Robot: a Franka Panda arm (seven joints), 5 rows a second.
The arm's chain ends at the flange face. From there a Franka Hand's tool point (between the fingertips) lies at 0.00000 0.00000 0.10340 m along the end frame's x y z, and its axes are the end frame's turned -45 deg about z.
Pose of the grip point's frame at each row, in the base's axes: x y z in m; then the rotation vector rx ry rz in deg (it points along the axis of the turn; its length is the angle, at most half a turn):
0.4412 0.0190 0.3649 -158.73 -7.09 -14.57
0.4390 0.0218 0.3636 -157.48 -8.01 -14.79
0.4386 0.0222 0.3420 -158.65 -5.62 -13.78
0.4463 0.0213 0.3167 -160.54 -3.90 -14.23
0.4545 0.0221 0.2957 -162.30 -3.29 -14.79
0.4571 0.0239 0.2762 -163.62 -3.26 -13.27
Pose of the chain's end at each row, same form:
0.4246 -0.0177 0.4601 -147.68 53.58 -2.42
0.4224 -0.0170 0.4580 -146.90 52.28 -2.07
0.4227 -0.0147 0.4373 -147.21 54.95 -1.60
0.4294 -0.0123 0.4130 -148.11 57.17 -2.91
0.4368 -0.0084 0.3929 -149.28 58.32 -4.29
0.4413 -0.0045 0.3744 -150.70 58.93 -3.50

